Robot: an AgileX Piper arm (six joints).
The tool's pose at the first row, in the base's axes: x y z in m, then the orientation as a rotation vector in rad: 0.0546, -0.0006, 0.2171, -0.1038, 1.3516, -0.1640
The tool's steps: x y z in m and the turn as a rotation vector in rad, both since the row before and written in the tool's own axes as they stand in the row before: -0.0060, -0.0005, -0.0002, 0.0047, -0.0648, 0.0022; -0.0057, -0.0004, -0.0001, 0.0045, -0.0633, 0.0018; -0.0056, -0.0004, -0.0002, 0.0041, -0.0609, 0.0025; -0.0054, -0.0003, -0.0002, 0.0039, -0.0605, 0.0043; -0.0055, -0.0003, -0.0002, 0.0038, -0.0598, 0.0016; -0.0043, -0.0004, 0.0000, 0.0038, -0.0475, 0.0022; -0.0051, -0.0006, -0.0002, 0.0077, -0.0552, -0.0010; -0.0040, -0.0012, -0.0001, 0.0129, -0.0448, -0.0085; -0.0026, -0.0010, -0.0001, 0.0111, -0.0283, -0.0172; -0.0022, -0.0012, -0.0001, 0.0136, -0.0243, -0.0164; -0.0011, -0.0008, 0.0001, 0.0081, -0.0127, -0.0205; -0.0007, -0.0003, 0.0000, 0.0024, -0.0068, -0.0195; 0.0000, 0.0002, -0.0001, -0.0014, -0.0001, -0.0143
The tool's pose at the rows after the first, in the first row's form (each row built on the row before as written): 0.0531, 0.0000, 0.2229, -0.1029, 1.2866, -0.1607; 0.0514, 0.0006, 0.2283, -0.1022, 1.2231, -0.1576; 0.0493, 0.0012, 0.2335, -0.1012, 1.1621, -0.1538; 0.0470, 0.0018, 0.2384, -0.0993, 1.1016, -0.1483; 0.0444, 0.0024, 0.2432, -0.0989, 1.0417, -0.1451; 0.0422, 0.0027, 0.2469, -0.0973, 0.9941, -0.1421; 0.0392, 0.0029, 0.2511, -0.0942, 0.9384, -0.1434; 0.0367, 0.0024, 0.2544, -0.0892, 0.8924, -0.1546; 0.0349, 0.0019, 0.2565, -0.0886, 0.8626, -0.1739; 0.0333, 0.0011, 0.2583, -0.0849, 0.8366, -0.1937; 0.0325, 0.0005, 0.2593, -0.0871, 0.8225, -0.2156; 0.0320, 0.0004, 0.2599, -0.0936, 0.8149, -0.2345; 0.0320, 0.0006, 0.2598, -0.1008, 0.8145, -0.2474
